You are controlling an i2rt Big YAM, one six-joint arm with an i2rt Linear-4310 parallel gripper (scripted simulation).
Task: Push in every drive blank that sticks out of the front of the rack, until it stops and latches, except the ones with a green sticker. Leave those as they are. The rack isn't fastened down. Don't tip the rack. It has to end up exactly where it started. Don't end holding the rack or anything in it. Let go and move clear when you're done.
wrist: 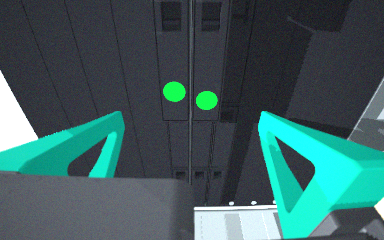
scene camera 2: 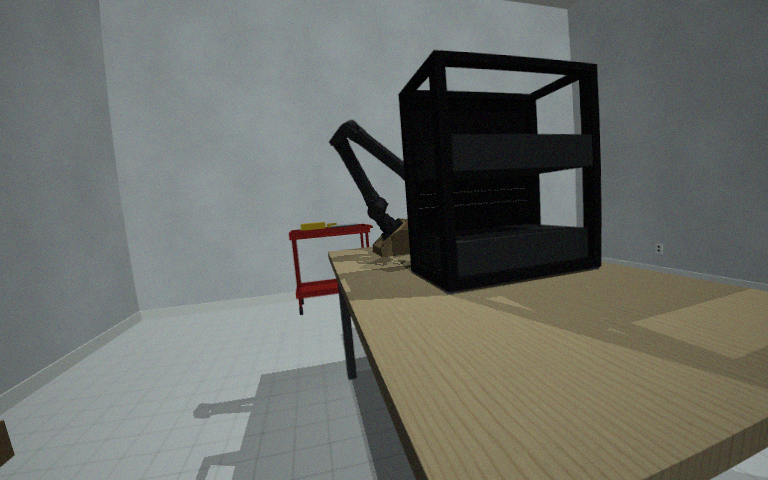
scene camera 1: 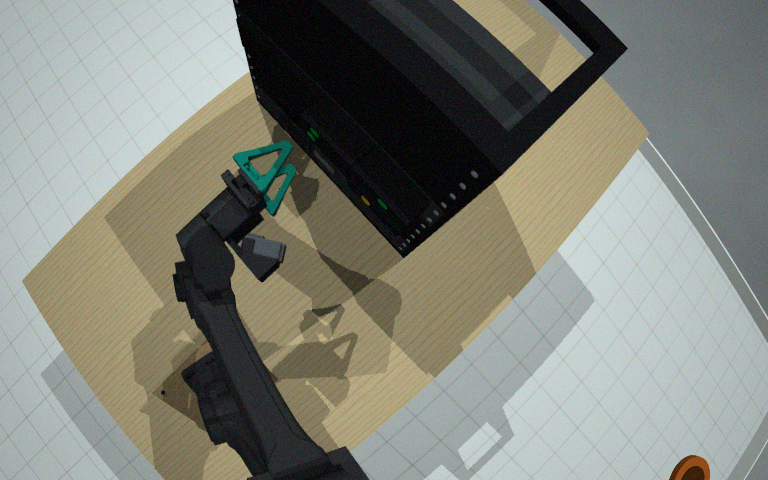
Path:
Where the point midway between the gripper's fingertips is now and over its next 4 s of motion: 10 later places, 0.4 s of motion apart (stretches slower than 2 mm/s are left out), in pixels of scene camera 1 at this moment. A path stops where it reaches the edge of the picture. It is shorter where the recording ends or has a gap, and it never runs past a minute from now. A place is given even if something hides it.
My gripper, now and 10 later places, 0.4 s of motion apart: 292, 155; 298, 168; 323, 208; 342, 234; 344, 239; 343, 234; 369, 211; 368, 212; 368, 212; 372, 210; 378, 205

